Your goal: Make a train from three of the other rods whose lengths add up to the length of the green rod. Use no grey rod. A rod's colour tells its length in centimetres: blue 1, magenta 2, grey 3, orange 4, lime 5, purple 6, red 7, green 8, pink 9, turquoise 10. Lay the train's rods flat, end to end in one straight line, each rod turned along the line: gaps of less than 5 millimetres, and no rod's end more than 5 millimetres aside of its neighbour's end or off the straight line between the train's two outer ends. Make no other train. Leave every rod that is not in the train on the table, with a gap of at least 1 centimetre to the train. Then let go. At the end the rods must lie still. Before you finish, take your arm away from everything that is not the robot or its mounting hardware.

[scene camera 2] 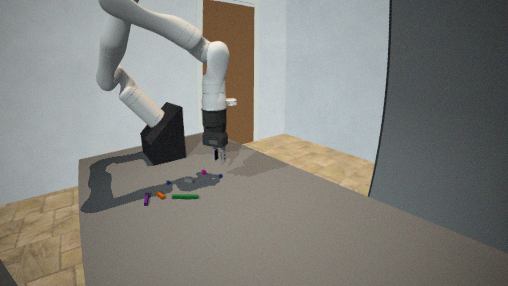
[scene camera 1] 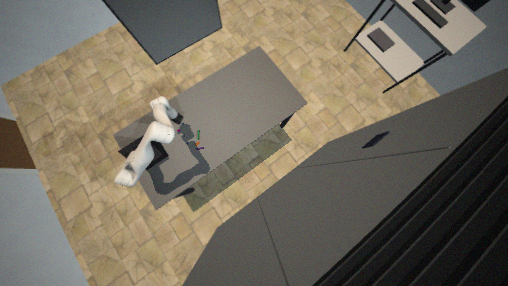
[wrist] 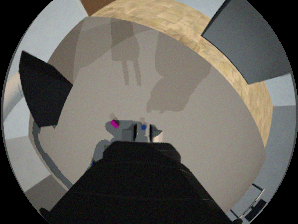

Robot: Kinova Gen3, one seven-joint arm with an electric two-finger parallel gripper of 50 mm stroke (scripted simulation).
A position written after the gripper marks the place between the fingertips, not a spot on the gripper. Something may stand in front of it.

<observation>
In view: the gripper (scene camera 2: 219, 160).
The gripper shows as well in the wrist view (wrist: 143, 130).
</observation>
